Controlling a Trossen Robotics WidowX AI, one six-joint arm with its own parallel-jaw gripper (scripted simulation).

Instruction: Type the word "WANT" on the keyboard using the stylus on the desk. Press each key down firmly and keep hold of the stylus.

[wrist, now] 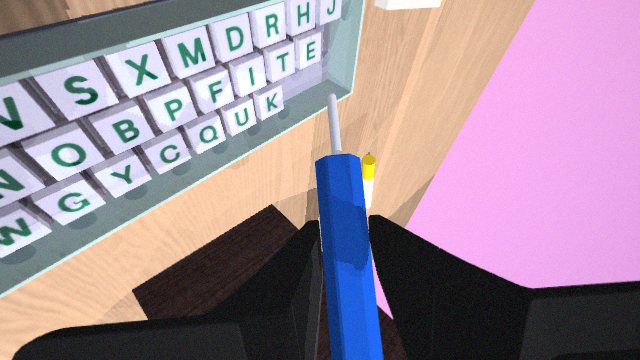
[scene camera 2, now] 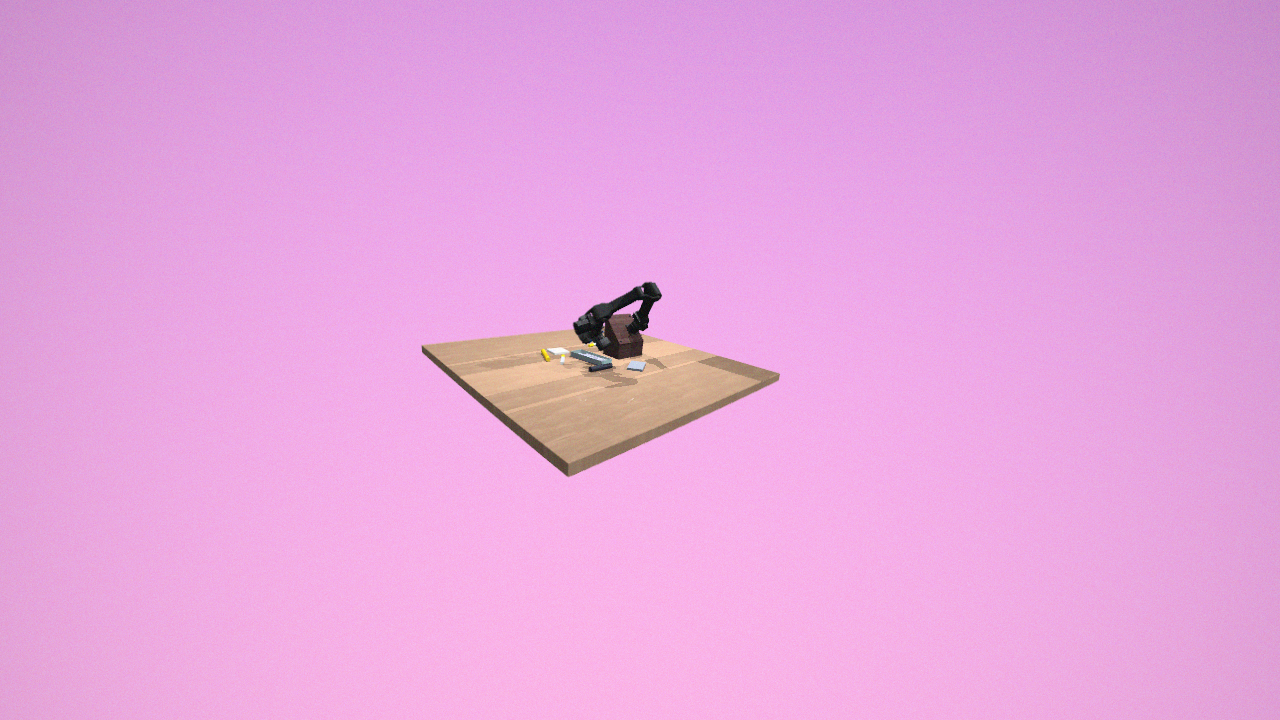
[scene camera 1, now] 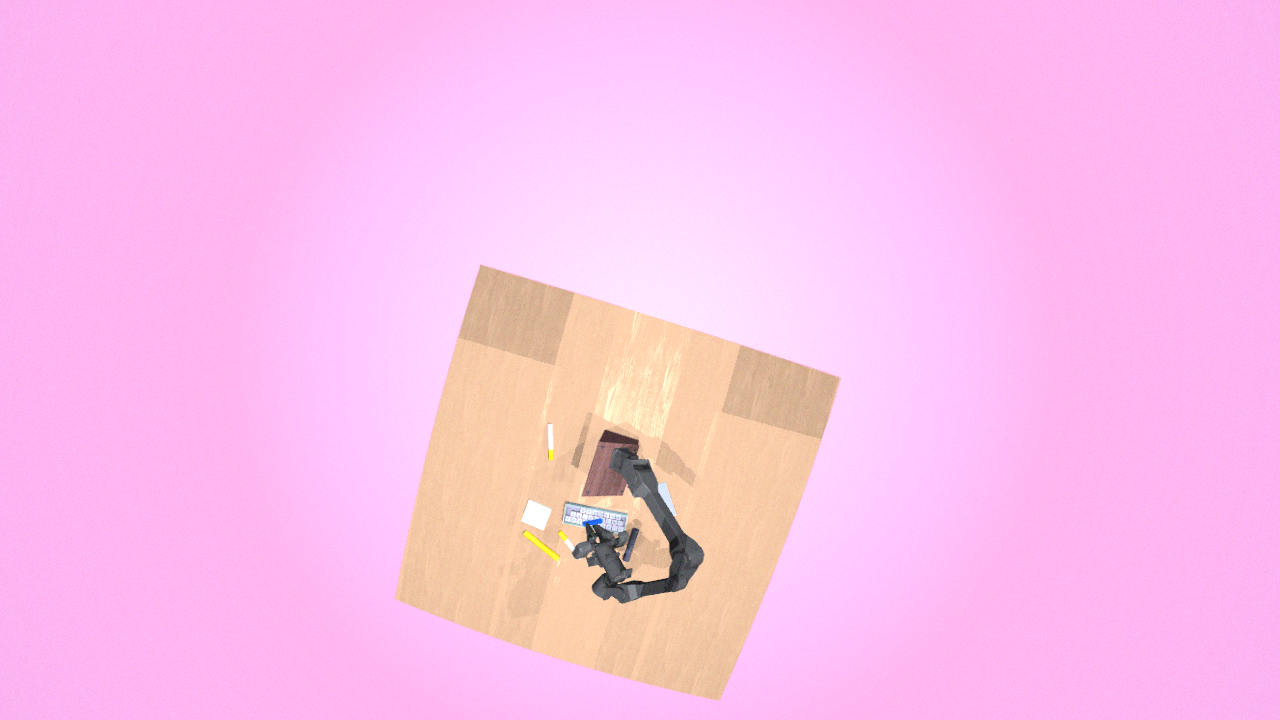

Labels:
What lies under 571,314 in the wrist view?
The gripper.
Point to a blue stylus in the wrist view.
350,291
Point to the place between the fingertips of the gripper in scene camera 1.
589,522

